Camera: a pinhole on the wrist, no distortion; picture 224 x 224 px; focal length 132.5 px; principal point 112.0 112.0 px. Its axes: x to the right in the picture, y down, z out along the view. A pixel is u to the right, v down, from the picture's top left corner.
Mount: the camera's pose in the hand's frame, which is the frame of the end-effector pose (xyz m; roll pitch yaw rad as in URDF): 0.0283 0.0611 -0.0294 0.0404 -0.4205 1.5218
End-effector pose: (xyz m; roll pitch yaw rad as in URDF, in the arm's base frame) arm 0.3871 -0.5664 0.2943 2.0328 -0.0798 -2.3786
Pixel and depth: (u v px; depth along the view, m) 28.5 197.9 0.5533
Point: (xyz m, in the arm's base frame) 0.5259 -0.2959 -0.3071
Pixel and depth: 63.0 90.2 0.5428
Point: 0.1448 -0.5409 -0.1749
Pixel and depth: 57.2 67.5 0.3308
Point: 0.2015 -0.6059 0.0302
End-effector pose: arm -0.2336 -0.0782 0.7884 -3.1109 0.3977 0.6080
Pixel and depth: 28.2 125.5 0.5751
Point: -0.6598 0.2521 0.4947
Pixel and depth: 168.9 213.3 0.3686
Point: -0.5064 -0.3313 0.5271
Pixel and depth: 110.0 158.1 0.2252
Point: -0.3453 -0.1108 0.6433
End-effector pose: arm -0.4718 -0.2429 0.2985 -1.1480 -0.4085 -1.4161
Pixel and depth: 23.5 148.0 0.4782
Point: -0.4350 0.0623 0.7152
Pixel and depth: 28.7 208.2 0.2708
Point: -0.4514 0.0168 0.4556
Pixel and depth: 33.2 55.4 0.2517
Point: -0.4184 -0.2702 0.5549
